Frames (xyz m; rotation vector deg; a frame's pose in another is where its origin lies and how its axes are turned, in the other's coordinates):
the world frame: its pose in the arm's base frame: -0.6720 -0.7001 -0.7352 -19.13 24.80 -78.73
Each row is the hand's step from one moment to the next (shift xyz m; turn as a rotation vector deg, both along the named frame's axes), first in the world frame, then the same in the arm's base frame.
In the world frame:
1: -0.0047 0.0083 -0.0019 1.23 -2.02 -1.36
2: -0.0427 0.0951 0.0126 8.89 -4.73 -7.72
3: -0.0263 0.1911 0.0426 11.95 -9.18 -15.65
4: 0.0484 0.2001 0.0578 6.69 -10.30 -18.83
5: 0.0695 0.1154 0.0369 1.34 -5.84 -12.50
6: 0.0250 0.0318 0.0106 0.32 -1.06 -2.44
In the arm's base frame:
1: 0.0056 0.0061 -0.0051 -2.23 -1.52 -0.36
2: 0.0825 0.0579 -0.0295 -6.59 -9.39 -5.43
3: 0.1822 0.0574 -0.0502 -13.84 -12.98 -10.58
4: 0.2077 -0.0150 -0.0487 -17.06 -7.92 -12.31
5: 0.1272 -0.0497 -0.0291 -10.89 -2.03 -8.33
6: 0.0361 -0.0195 -0.0082 -2.05 -0.44 -1.67

